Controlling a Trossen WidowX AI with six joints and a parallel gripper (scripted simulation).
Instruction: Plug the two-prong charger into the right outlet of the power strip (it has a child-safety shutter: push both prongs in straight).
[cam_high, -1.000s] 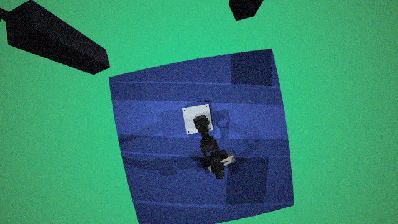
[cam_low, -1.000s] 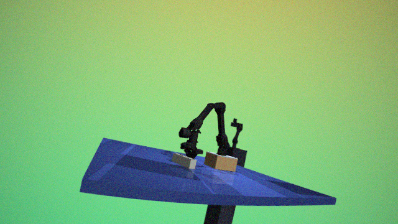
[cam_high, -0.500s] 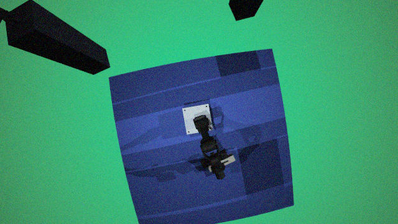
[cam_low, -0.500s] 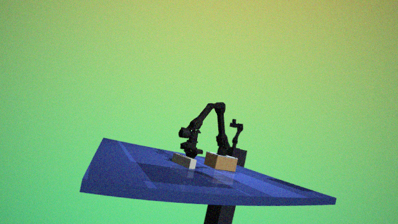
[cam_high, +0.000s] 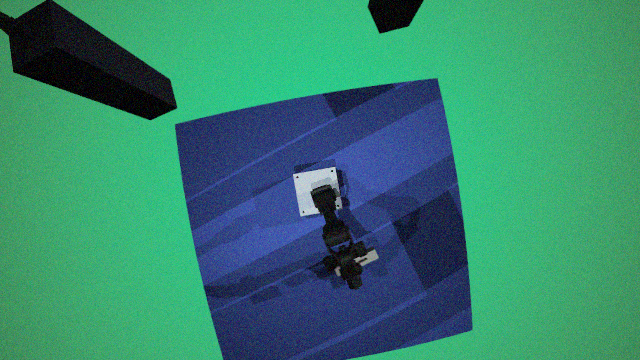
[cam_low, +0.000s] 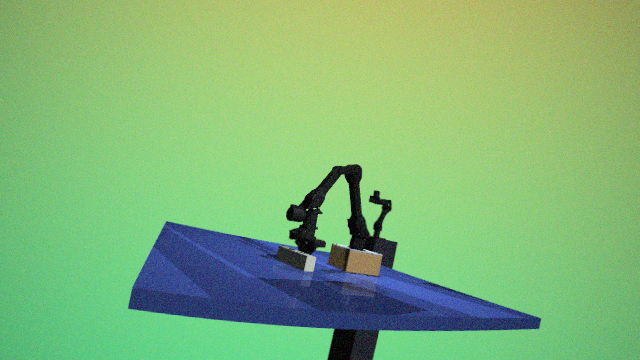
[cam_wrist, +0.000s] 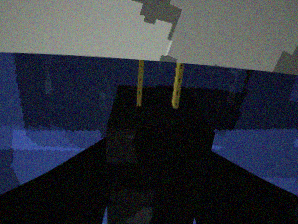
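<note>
Right now my gripper tip is 20 mm short of the two-prong charger and 10 mm below it.
</note>
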